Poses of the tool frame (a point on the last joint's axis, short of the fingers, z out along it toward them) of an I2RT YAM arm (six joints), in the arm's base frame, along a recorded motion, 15 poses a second.
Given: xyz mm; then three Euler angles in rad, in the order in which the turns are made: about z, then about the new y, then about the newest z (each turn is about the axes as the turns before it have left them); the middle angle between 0 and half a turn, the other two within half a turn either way.
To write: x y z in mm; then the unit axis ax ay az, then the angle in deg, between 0 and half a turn. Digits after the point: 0 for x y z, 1 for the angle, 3 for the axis.
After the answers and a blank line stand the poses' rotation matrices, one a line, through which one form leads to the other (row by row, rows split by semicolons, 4 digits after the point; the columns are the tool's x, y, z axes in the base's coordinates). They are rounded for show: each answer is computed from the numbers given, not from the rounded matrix.
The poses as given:
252 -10 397 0.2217 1.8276 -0.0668
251 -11 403 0.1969 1.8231 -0.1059
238 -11 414 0.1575 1.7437 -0.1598
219 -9 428 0.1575 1.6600 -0.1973
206 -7 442 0.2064 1.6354 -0.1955
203 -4 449 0.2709 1.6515 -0.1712
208 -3 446 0.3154 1.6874 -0.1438
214 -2 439 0.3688 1.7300 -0.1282
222 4 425 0.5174 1.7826 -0.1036
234 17 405 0.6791 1.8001 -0.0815
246 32 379 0.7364 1.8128 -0.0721
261 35 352 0.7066 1.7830 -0.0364
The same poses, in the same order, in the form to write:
252 -10 397 -0.143 0.988 0.060 105.0
251 -11 403 -0.151 0.988 0.035 104.5
238 -11 414 -0.158 0.987 -0.001 99.9
219 -9 428 -0.176 0.984 -0.018 95.1
206 -7 442 -0.200 0.980 0.005 93.7
203 -4 449 -0.219 0.975 0.046 94.8
208 -3 446 -0.227 0.971 0.076 97.1
214 -2 439 -0.245 0.964 0.102 99.8
222 4 425 -0.301 0.939 0.164 104.1
234 17 405 -0.361 0.904 0.227 107.1
246 32 379 -0.381 0.891 0.247 108.7
261 35 352 -0.351 0.901 0.257 107.2

-0.2325 -0.2359 0.9435; -0.1208 0.9696 0.2127; -0.9650 -0.0646 -0.2540
-0.2228 -0.2204 0.9496; -0.1522 0.9700 0.1894; -0.9629 -0.1024 -0.2496
-0.1428 -0.1819 0.9729; -0.1838 0.9707 0.1545; -0.9725 -0.1567 -0.1720
-0.0555 -0.1711 0.9837; -0.2073 0.9657 0.1562; -0.9767 -0.1952 -0.0891
-0.0222 -0.2133 0.9767; -0.2031 0.9576 0.2045; -0.9789 -0.1939 -0.0646
-0.0310 -0.2769 0.9604; -0.1854 0.9458 0.2667; -0.9822 -0.1698 -0.0806
-0.0650 -0.3228 0.9442; -0.1720 0.9357 0.3081; -0.9830 -0.1423 -0.1163
-0.1006 -0.3764 0.9210; -0.1759 0.9178 0.3559; -0.9793 -0.1262 -0.1585
-0.1306 -0.5109 0.8497; -0.1933 0.8537 0.4836; -0.9724 -0.1011 -0.2102
-0.1252 -0.6404 0.7578; -0.2056 0.7639 0.6117; -0.9706 -0.0793 -0.2273
-0.1287 -0.6827 0.7193; -0.2139 0.7274 0.6521; -0.9683 -0.0699 -0.2396
-0.1365 -0.6547 0.7435; -0.1643 0.7551 0.6347; -0.9769 -0.0356 -0.2106

